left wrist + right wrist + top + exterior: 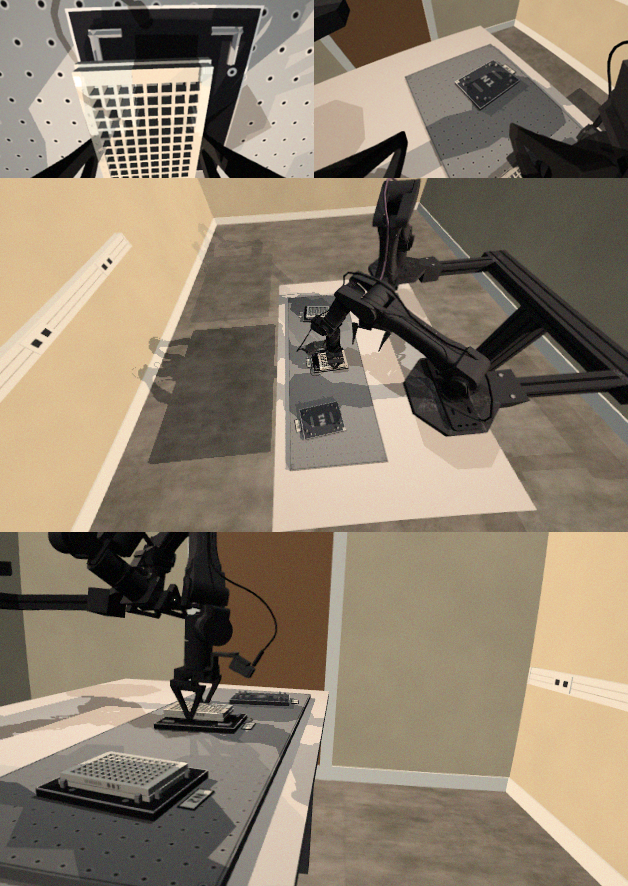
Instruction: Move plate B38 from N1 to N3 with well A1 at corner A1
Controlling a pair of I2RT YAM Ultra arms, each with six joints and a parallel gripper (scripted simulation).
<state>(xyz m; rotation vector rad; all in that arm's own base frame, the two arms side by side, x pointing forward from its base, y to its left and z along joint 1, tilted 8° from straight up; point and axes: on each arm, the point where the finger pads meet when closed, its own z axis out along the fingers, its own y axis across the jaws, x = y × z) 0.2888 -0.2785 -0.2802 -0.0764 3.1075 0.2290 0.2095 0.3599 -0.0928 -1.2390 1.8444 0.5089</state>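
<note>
Now: the grey perforated deck 3 cm to the right of my left hand, 3 cm below it and 3 cm ahead of it. The rest, counted from my left hand: plate (32 cm to the right, 6 cm ahead, 1 cm below).
</note>
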